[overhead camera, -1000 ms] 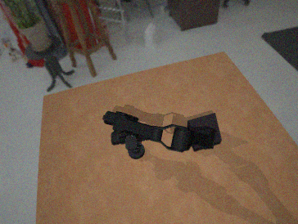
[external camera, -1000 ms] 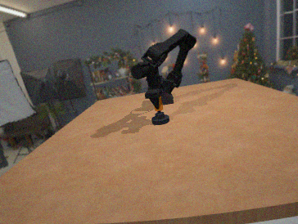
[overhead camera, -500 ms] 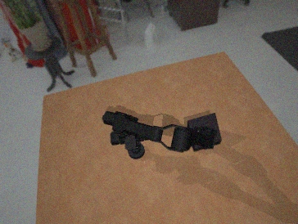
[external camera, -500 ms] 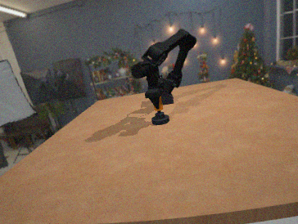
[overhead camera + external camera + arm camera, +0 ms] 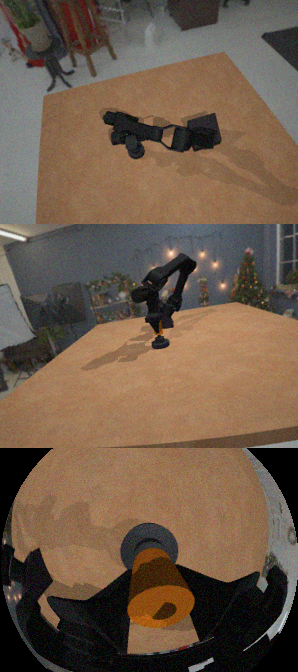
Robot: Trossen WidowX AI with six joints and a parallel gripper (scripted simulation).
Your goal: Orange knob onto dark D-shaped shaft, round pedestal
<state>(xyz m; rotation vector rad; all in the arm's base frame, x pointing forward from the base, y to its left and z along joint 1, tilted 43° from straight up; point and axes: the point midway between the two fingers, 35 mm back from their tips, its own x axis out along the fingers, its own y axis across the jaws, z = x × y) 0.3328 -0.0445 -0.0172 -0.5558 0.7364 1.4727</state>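
Right now my gripper tip is 2 cm below the orange knob. From my gripper tip the other things lie so: round pedestal: 4 cm below.
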